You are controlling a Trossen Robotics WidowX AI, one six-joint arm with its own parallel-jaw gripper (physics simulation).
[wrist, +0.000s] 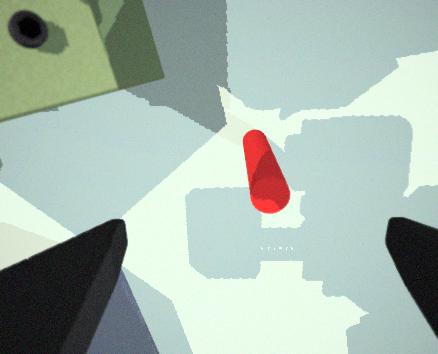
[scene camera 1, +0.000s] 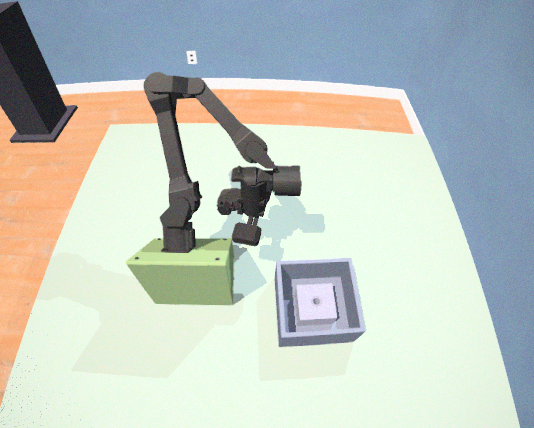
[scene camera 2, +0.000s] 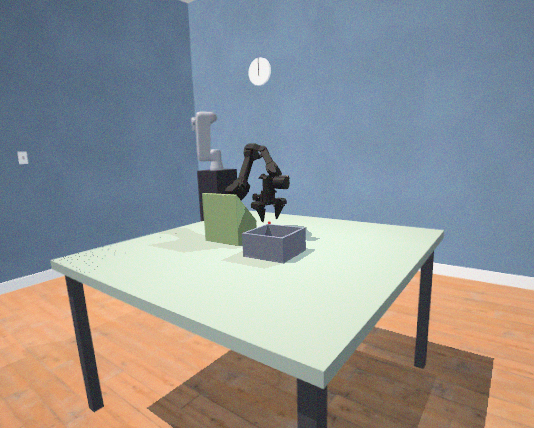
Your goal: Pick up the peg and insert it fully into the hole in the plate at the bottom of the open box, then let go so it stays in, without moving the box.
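Frame: origin at the arm's base, x ahead, y left, z up, level; centimetres.
Where they show: gripper, fingertip midpoint: (wrist: 254, 230) (scene camera 2: 269, 220); arm's base at its link origin: (scene camera 1: 178, 248) (scene camera 2: 227, 206).
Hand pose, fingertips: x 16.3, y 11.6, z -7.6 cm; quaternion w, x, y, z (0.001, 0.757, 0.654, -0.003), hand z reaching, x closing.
Note:
Each offset is from my fingertips to the centre of the thing. "pt": to the spot under its first point.
The red peg {dx -0.9, dy +0.7, dz -4.7 cm} (wrist: 261, 167) stands upright on the table; its top also shows as a small red spot {pt dx -0.5, dy +0.3, dz -1.4 cm} (scene camera 2: 269, 223) below the fingers in scene camera 2. It does not show in scene camera 1, where the gripper is in the way. My gripper (scene camera 1: 247, 234) (scene camera 2: 270, 220) (wrist: 254, 230) is wide open and empty, pointing down above the peg. In the wrist view the peg lies sideways between the two fingertips but farther up the picture. The open grey-blue box {dx +16.6, dy -18.0, dz -3.8 cm} (scene camera 1: 358, 300) (scene camera 2: 262, 248) (wrist: 119, 320) holds a pale plate {dx +16.6, dy -18.0, dz -5.2 cm} (scene camera 1: 307, 312) with a round hole {pt dx +16.9, dy -17.2, dz -5.2 cm} (scene camera 1: 316, 301).
The green base block (scene camera 1: 187, 282) (scene camera 2: 220, 220) (wrist: 55, 65) of the arm stands left of the box and close to the peg. The box walls rise above the plate on all sides. A dark pedestal (scene camera 1: 30, 80) (scene camera 2: 212, 182) stands beyond the table.

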